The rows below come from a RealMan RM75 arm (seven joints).
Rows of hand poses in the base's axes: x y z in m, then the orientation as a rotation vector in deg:
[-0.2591, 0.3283, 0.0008, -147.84, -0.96, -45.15]
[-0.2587, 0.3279, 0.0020, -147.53, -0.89, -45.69]
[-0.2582, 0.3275, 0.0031, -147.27, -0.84, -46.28]
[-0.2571, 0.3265, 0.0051, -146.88, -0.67, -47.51]
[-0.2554, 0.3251, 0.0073, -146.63, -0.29, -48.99]
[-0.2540, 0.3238, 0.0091, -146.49, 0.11, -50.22]
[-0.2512, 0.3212, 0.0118, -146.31, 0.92, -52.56]
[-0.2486, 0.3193, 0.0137, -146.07, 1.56, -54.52]
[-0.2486, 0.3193, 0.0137, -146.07, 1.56, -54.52]
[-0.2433, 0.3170, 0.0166, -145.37, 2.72, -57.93]
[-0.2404, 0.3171, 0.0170, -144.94, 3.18, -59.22]
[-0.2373, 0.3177, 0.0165, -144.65, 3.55, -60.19]
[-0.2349, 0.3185, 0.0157, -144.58, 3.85, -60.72]
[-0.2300, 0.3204, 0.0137, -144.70, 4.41, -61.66]
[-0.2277, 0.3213, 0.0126, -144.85, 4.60, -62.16]
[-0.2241, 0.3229, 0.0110, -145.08, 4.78, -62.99]
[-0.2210, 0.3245, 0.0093, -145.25, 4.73, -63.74]
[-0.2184, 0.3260, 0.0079, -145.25, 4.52, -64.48]
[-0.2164, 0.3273, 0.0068, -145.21, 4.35, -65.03]
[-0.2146, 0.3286, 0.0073, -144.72, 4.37, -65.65]
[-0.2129, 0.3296, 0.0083, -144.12, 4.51, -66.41]
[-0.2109, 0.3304, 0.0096, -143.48, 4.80, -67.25]
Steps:
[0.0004, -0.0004, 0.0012, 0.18, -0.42, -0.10]
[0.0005, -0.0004, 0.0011, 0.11, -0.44, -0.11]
[0.0011, -0.0010, 0.0020, 0.10, -0.88, -0.31]
[0.0017, -0.0014, 0.0022, -0.05, -0.99, -0.55]
[0.0014, -0.0013, 0.0018, -0.10, -0.79, -0.53]
[0.0028, -0.0026, 0.0027, -0.27, -1.47, -1.07]
[0.0026, -0.0019, 0.0019, -0.18, -1.25, -0.85]
[0.0000, 0.0000, 0.0000, 0.00, 0.00, 0.00]
[0.0053, -0.0023, 0.0029, -0.11, -2.23, -1.45]
[0.0029, 0.0001, 0.0004, 0.09, -0.88, -0.52]
[0.0031, 0.0006, -0.0005, 0.04, -0.65, -0.42]
[0.0024, 0.0008, -0.0008, -0.03, -0.32, -0.32]
[0.0049, 0.0019, -0.0020, -0.27, -0.48, -0.66]
[0.0023, 0.0009, -0.0011, -0.25, -0.25, -0.30]
[0.0036, 0.0016, -0.0016, -0.43, -0.43, -0.41]
[0.0031, 0.0016, -0.0017, -0.41, -0.43, -0.22]
[0.0026, 0.0015, -0.0014, -0.31, -0.49, -0.07]
[0.0020, 0.0013, -0.0011, -0.20, -0.38, -0.03]
[0.0018, 0.0013, 0.0005, 0.21, -0.54, -0.03]
[0.0017, 0.0010, 0.0010, 0.28, -0.64, -0.12]
[0.0020, 0.0008, 0.0013, 0.32, -0.69, -0.23]

